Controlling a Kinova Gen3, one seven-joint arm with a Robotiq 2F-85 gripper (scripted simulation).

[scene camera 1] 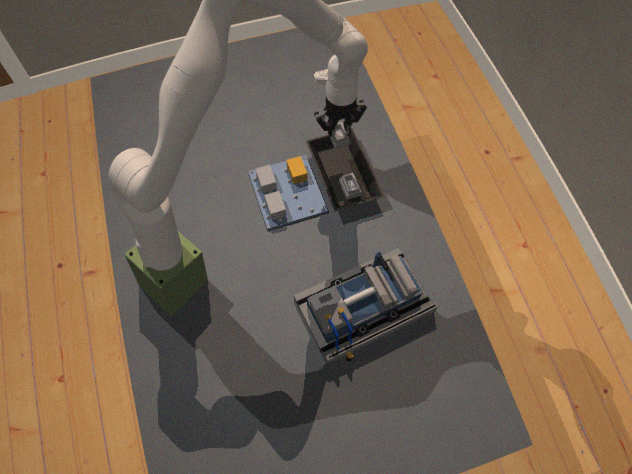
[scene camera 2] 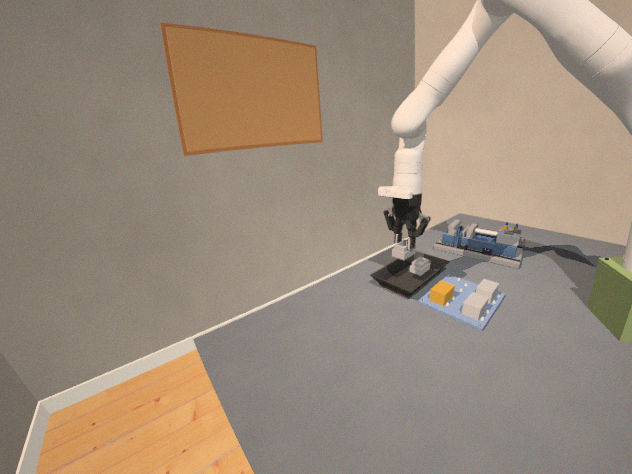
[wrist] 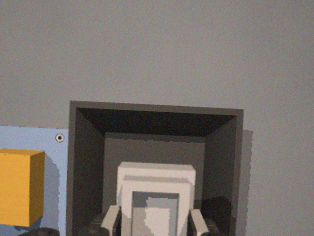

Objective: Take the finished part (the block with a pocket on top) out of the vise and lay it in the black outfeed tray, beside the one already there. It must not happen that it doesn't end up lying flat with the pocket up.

Note:
I see my gripper (scene camera 2: 404,247).
My gripper is seen too in scene camera 1 (scene camera 1: 339,133).

